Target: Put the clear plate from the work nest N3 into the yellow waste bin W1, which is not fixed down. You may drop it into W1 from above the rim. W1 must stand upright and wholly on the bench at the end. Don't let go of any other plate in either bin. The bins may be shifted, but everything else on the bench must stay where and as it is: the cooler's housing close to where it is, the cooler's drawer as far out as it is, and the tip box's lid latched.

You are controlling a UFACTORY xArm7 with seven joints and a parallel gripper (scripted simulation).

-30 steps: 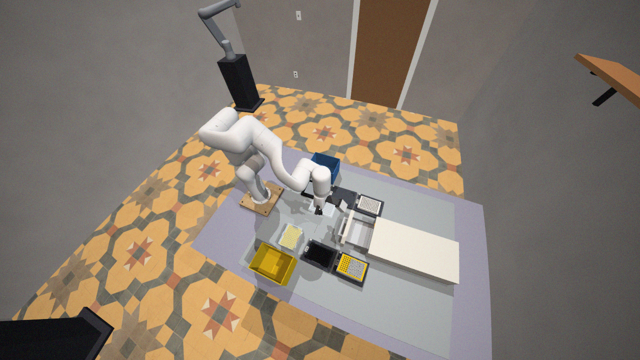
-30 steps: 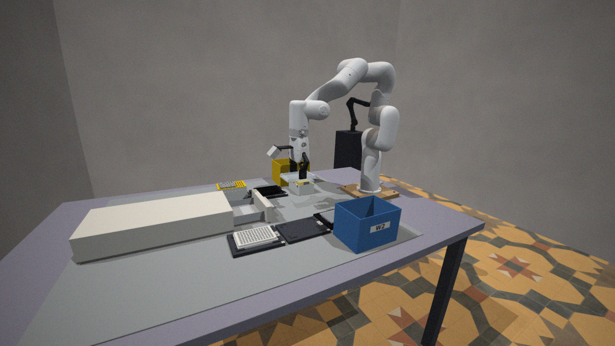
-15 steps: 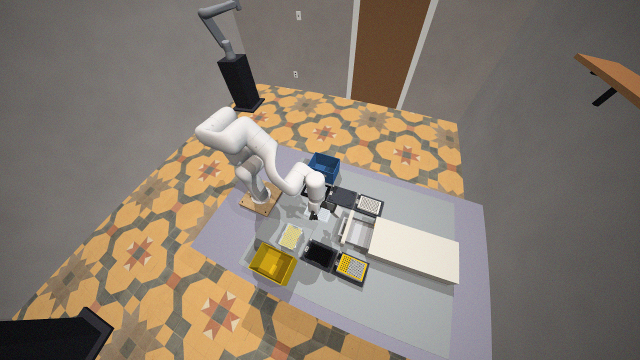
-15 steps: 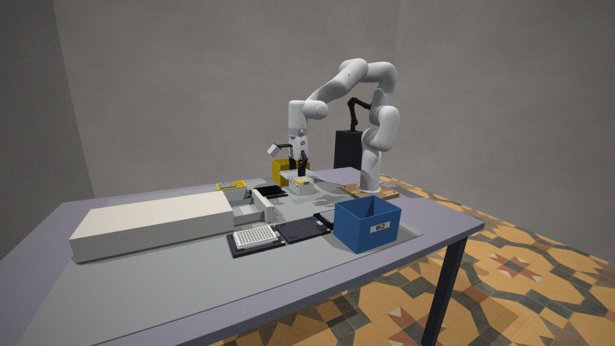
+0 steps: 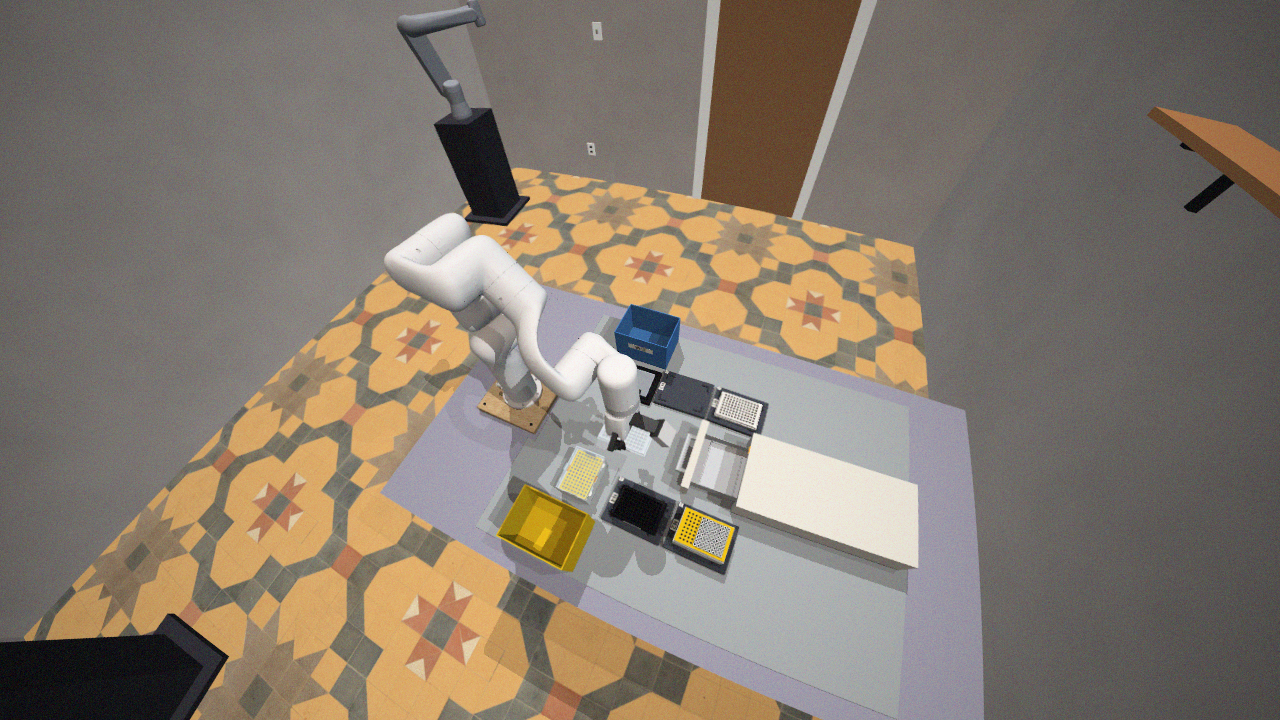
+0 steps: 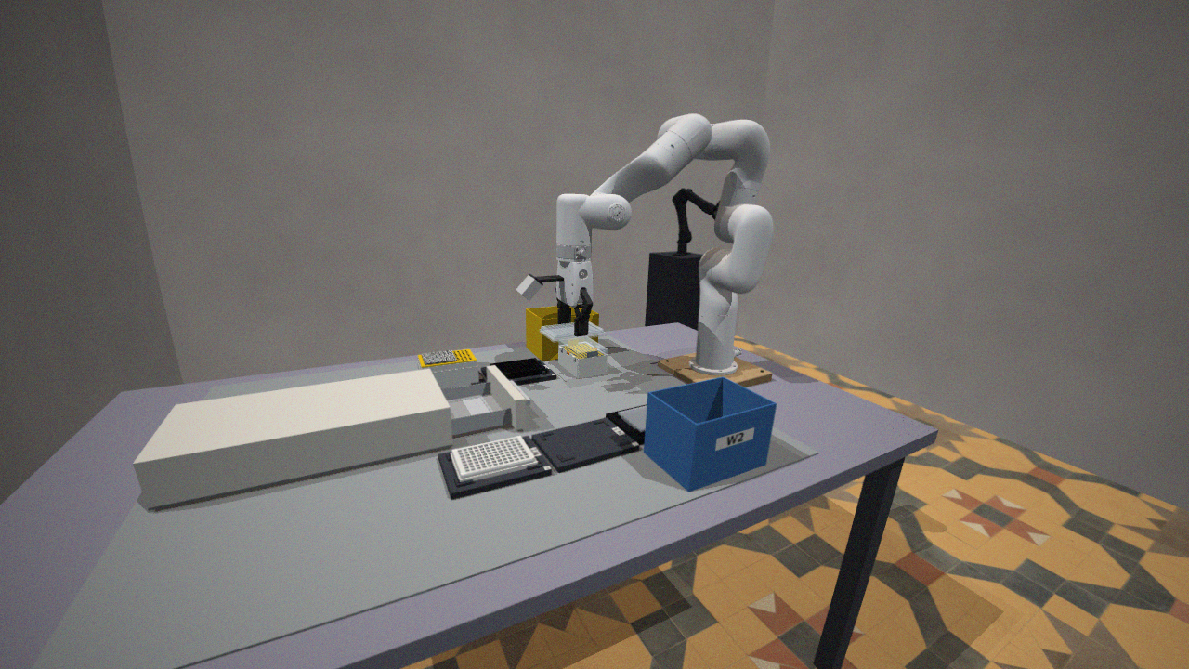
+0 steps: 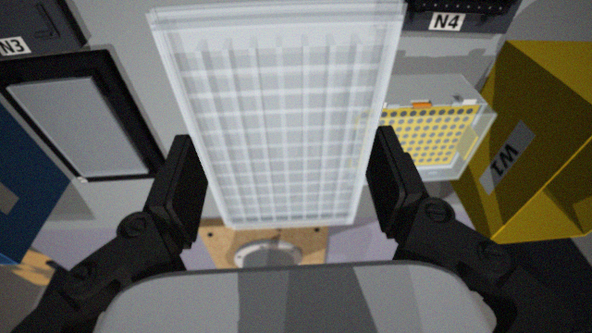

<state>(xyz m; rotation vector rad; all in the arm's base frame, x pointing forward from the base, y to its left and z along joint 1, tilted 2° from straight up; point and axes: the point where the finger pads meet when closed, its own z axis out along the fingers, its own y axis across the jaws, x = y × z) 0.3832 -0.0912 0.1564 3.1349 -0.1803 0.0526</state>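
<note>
The yellow bin W1 lies 130 mm behind my hand, 260 mm to the right of it and 120 mm below it. From my hand the other things lie so: black plate (70 mm ahead, 150 mm to the right, 140 mm below); then yellow tip box (230 mm ahead, 180 mm to the right, 100 mm below); then clear plate (10 mm below).
</note>
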